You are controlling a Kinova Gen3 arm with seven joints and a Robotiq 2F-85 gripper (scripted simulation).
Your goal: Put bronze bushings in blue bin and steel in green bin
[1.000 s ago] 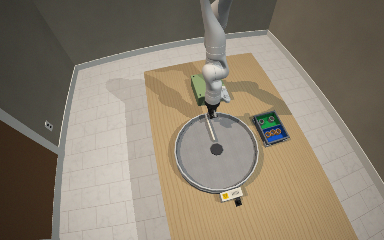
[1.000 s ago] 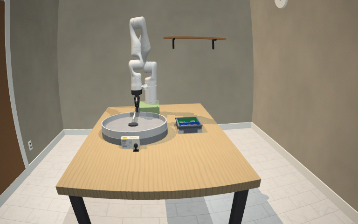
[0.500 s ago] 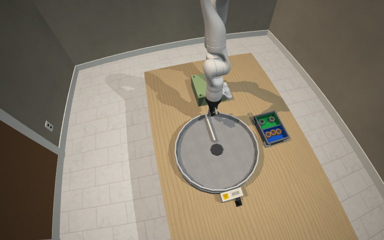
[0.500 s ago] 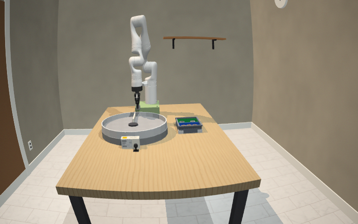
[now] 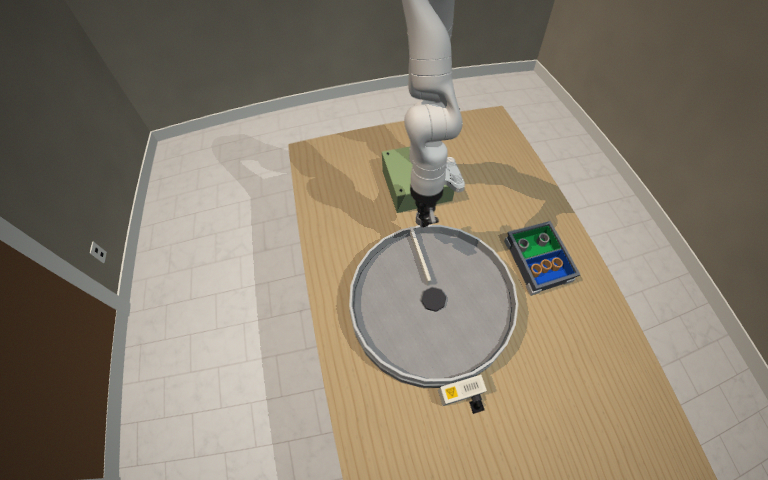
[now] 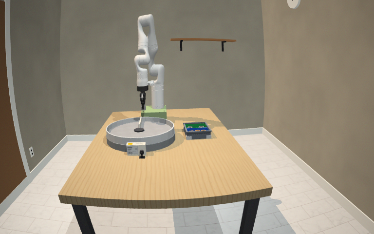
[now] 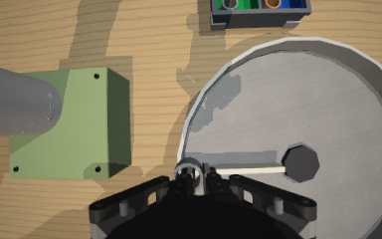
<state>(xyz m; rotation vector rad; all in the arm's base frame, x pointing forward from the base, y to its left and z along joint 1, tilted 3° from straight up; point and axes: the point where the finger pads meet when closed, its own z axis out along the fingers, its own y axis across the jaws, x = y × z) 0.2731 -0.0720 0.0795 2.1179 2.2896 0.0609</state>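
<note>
Right now my hand is 100 mm short of the blue bin, 340 mm to the right of it and 130 mm above it. The rest, counted from my hand: turntable: 180 mm ahead, 10 mm to the right, 100 mm below.
</note>
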